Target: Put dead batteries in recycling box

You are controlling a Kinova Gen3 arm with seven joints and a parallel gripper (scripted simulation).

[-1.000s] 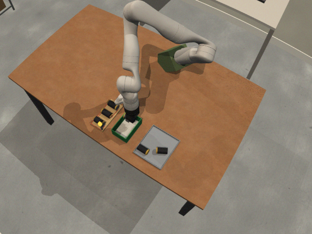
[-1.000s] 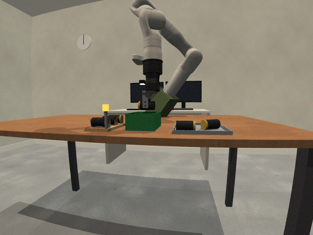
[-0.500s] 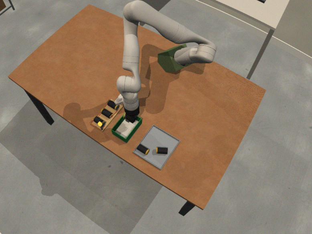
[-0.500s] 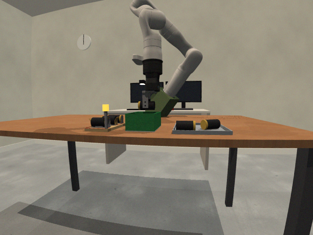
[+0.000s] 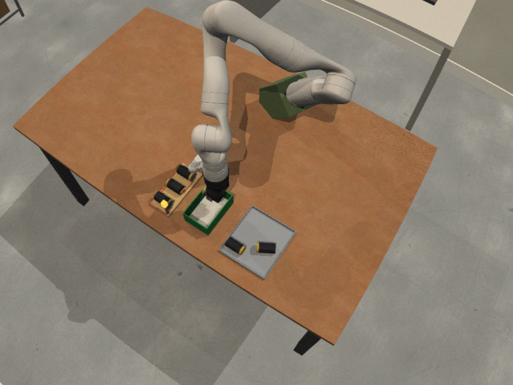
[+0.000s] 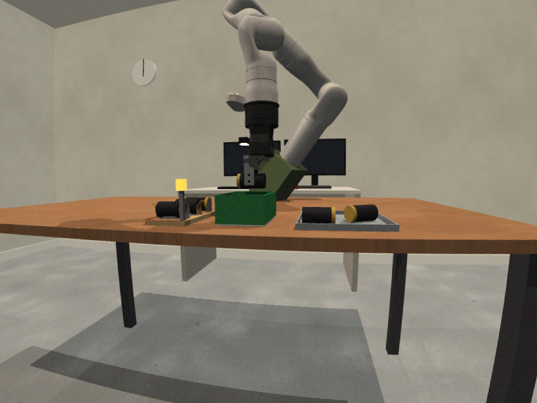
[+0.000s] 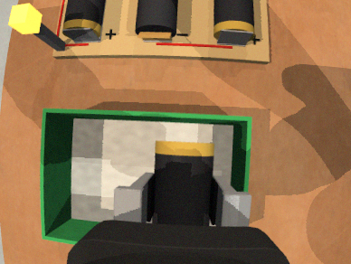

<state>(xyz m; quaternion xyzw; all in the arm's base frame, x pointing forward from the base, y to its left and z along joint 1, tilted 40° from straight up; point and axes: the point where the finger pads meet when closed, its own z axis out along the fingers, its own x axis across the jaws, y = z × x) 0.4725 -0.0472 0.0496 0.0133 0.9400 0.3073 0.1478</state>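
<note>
Now: the green recycling box 80 mm below my hand and 30 mm ahead of it. From my hand the other things lie so: grey tray (200 mm to the left, 90 mm below, 20 mm ahead).
</note>
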